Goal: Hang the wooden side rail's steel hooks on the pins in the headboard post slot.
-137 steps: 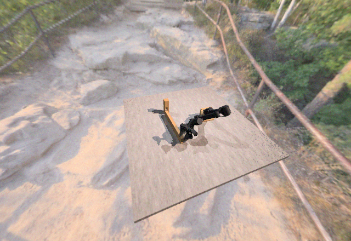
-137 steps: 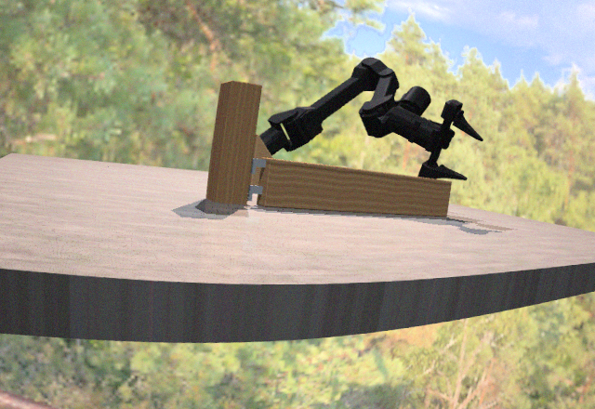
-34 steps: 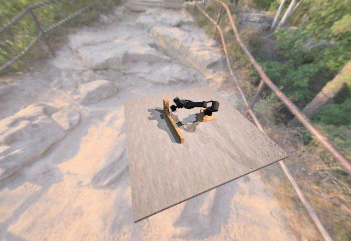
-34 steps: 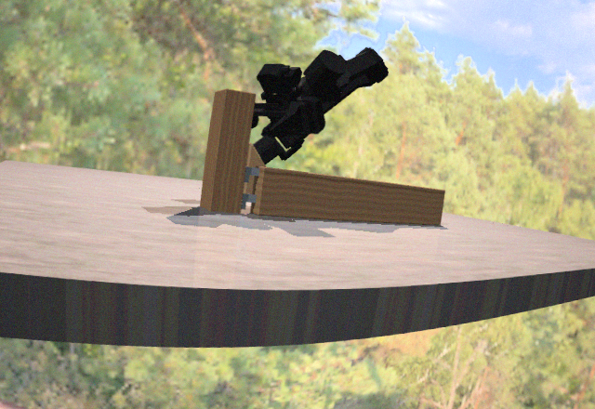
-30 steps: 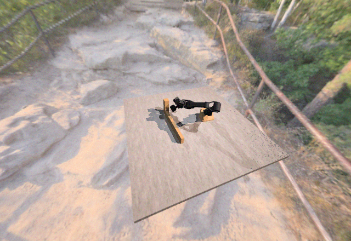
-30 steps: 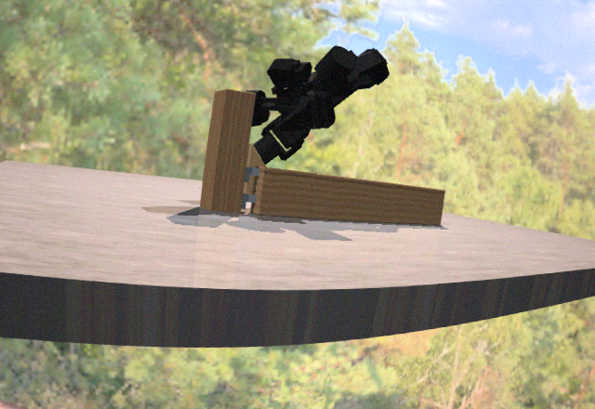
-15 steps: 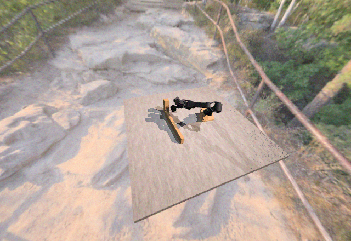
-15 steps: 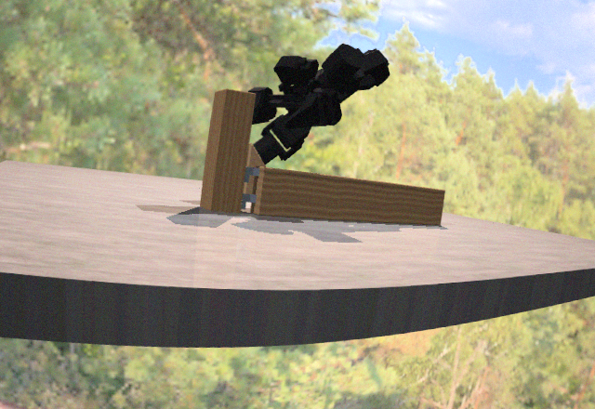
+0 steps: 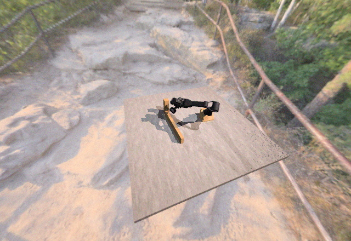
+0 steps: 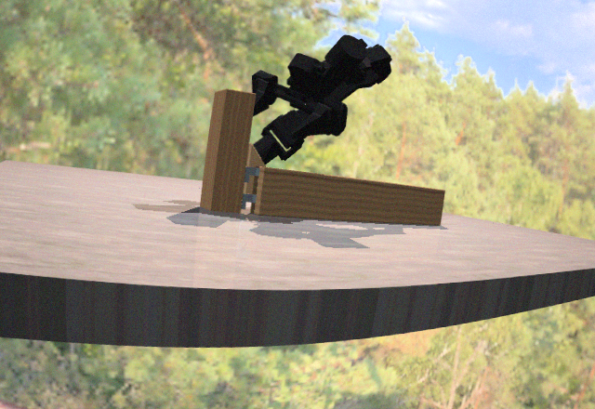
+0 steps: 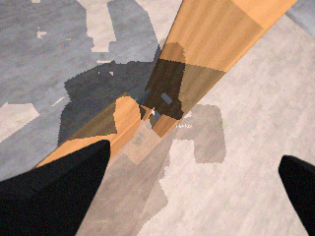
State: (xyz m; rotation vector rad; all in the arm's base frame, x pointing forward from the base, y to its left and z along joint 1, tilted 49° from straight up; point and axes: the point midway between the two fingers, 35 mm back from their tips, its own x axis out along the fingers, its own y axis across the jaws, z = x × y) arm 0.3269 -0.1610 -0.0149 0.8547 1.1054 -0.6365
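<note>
My gripper tip is 40 mm short of the headboard post, 80 mm to the left of it and 60 mm above it.
</note>
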